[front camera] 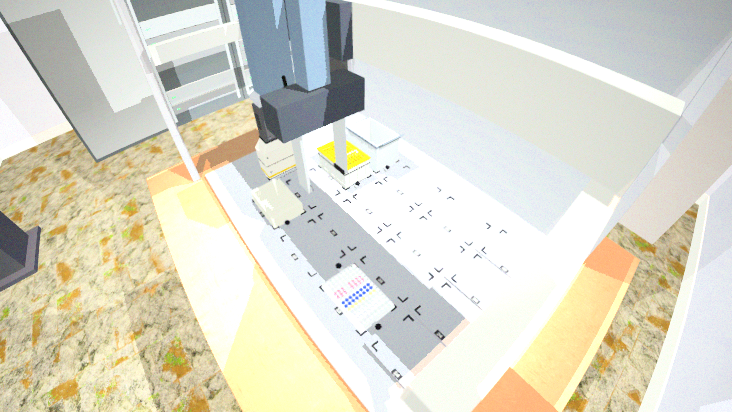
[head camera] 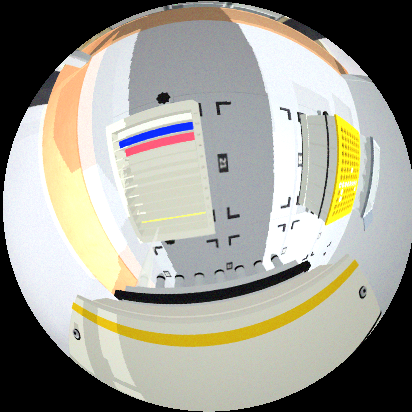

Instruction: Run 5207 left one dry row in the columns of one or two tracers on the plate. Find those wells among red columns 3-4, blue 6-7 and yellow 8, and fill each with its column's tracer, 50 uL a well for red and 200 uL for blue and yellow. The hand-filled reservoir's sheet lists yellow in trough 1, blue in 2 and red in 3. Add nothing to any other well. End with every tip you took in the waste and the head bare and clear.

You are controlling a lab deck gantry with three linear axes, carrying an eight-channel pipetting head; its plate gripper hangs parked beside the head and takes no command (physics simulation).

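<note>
The pipetting head (front camera: 277, 159) (head camera: 210, 362) hangs over the reservoir's rear end in the front view. One pale tip (front camera: 277, 188) (head camera: 148, 262) hangs from its leftmost nozzle in the head view; the others look bare. In the head view the reservoir (front camera: 279, 205) (head camera: 204, 175) shows a whitish trough 1, blue trough 2, red trough 3 and a thin yellow line near the opposite end. The plate (front camera: 372, 313) has red columns broken by a gap, two blue columns that look unbroken, and a faint yellow column. The parked plate gripper (front camera: 325, 181) is open and empty.
The yellow tip rack (front camera: 353, 154) (head camera: 345, 167) stands beside the head, with several whitish spots among its holes. The clear waste box (front camera: 381, 147) (head camera: 372, 175) is behind the rack. The gripper's long fingers hang between reservoir and rack. Black knobs stand near the plate and reservoir.
</note>
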